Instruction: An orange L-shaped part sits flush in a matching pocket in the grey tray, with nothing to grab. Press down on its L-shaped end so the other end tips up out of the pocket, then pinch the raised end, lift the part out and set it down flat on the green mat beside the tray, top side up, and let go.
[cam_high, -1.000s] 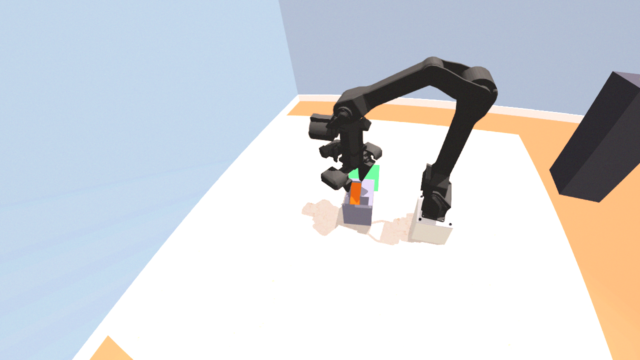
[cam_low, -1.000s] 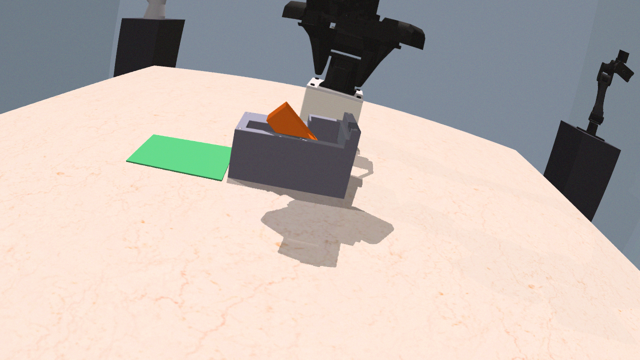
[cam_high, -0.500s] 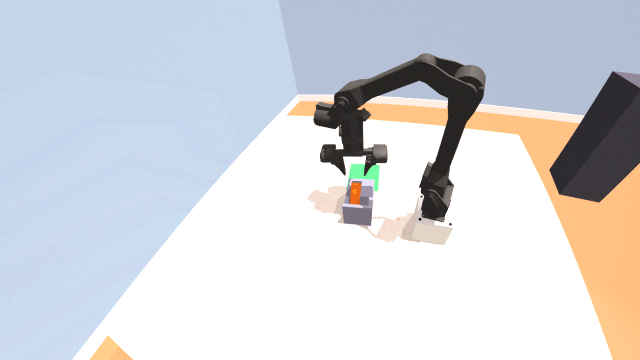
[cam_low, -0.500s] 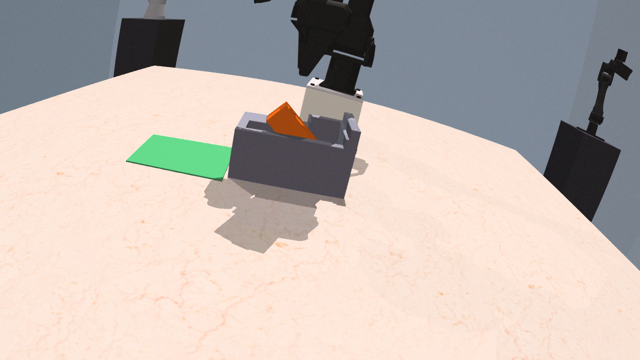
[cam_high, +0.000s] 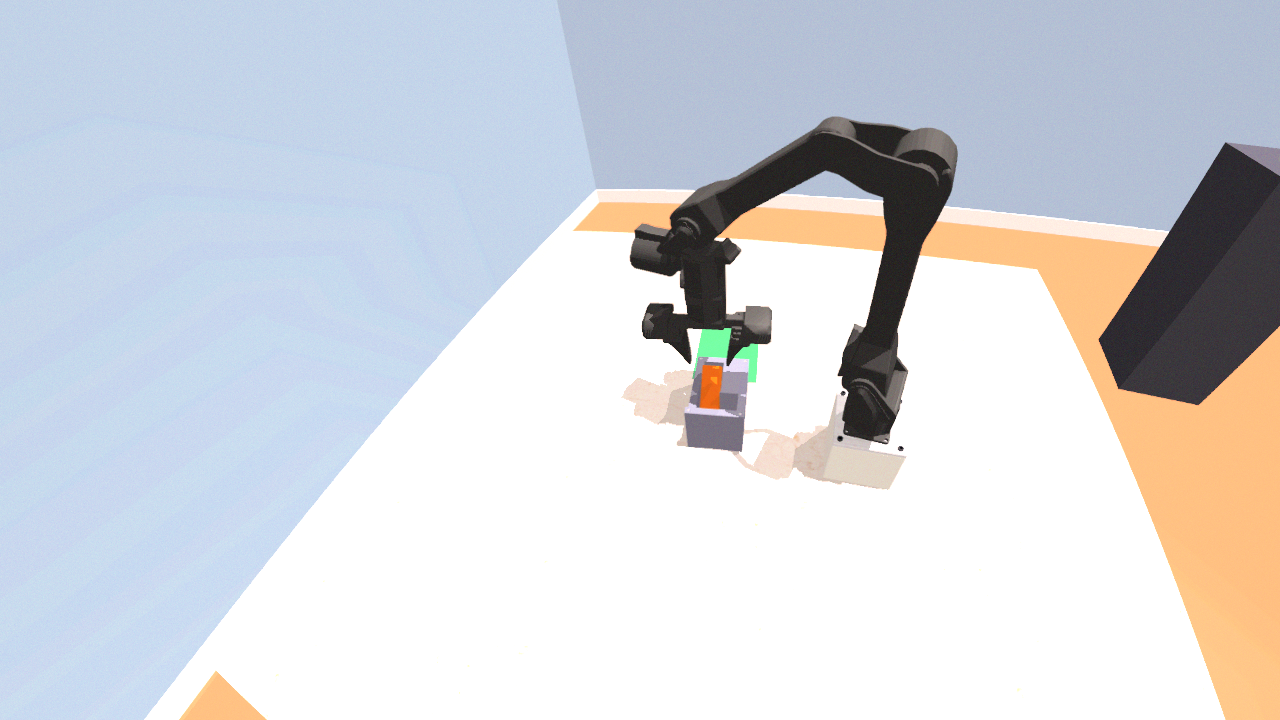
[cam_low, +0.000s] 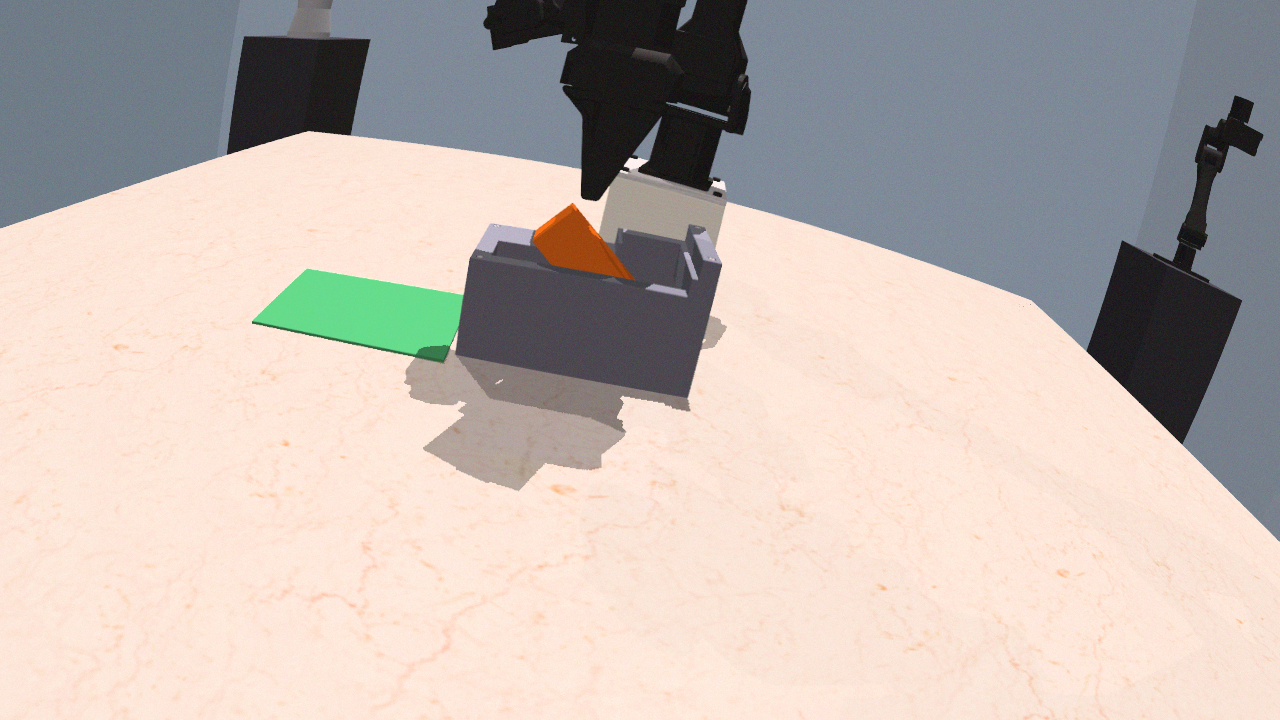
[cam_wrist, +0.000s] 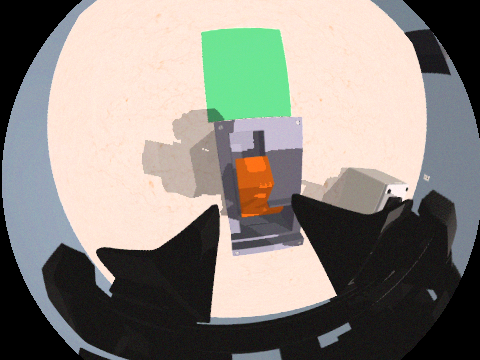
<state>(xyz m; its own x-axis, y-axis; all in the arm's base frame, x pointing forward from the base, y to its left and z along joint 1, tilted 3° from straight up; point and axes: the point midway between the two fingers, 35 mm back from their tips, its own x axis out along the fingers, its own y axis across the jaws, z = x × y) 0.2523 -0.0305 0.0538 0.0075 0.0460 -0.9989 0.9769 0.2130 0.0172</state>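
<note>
Right now my gripper tip is 2 cm past the orange L-shaped part, 3 cm to the right of it and 7 cm above it. The rest, counted from my gripper tip: green mat (1 cm ahead, 14 cm to the right, 13 cm below).
</note>
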